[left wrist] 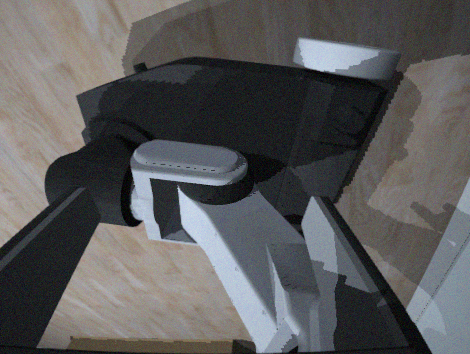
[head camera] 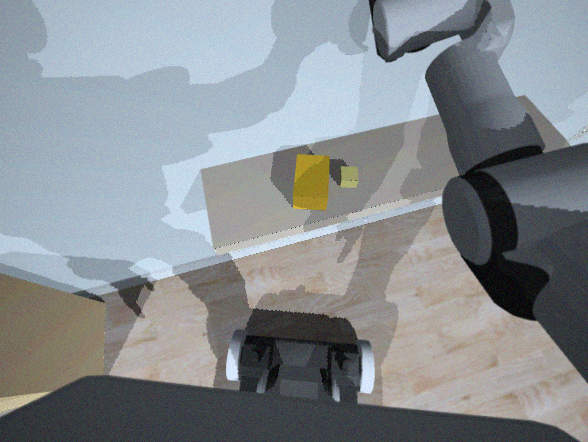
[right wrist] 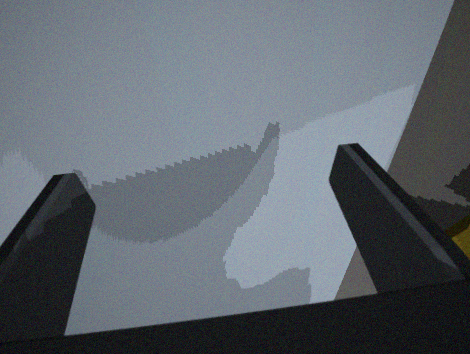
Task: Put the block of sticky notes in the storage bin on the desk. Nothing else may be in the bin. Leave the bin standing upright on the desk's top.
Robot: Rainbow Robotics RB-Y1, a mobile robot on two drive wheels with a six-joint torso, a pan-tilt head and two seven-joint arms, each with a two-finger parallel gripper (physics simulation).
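Frame: origin at the robot's base, x left, y down, z back, level; millimetres.
Seen in the pictures: left gripper, fingertip midpoint: (left wrist: 202, 206); right gripper, fingertip midpoint: (right wrist: 212, 176); robot's base at its link origin: (head camera: 300, 359).
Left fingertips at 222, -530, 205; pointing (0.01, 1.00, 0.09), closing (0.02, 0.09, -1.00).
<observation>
Pixels of each thing's middle, then the offset from my left fingertips to it, as dx, dy, dz. "*": a spot on its surface instead. Level surfaces: height alone.
- small pale yellow block at the middle of its body: (head camera: 348, 177) -323, -239, -677
- long grey-brown raised surface at its surface level: dy -220
- box at the middle of its body: (head camera: 311, 182) -221, -253, -642
- wood floor at its surface level: dy +530
- tan box-like piece at a spot on its surface: (head camera: 50, 335) * +710, +206, -208
A small pale yellow block (head camera: 349, 177), apparently the sticky notes, sits on a long grey-brown raised surface (head camera: 240, 200), right beside a larger orange-yellow box. That box (head camera: 310, 185) (right wrist: 464, 241) looks like the storage bin; whether its top is open cannot be made out. A corner of it shows at the right edge of the right wrist view. My right gripper (right wrist: 212, 176) is open and empty, over the pale blue surface, to the side of the box. My left gripper (left wrist: 202, 206) is open and empty, facing the robot's own base. The pale block does not show in the right wrist view.
The pale blue surface (head camera: 125, 190) surrounds the raised grey-brown one and ends at the wood floor (head camera: 165, 345). A tan box-like piece (head camera: 50, 335) stands at the lower left. My right arm (head camera: 480, 110) covers the upper right. The robot's base (head camera: 300, 360) is at the bottom centre.
</observation>
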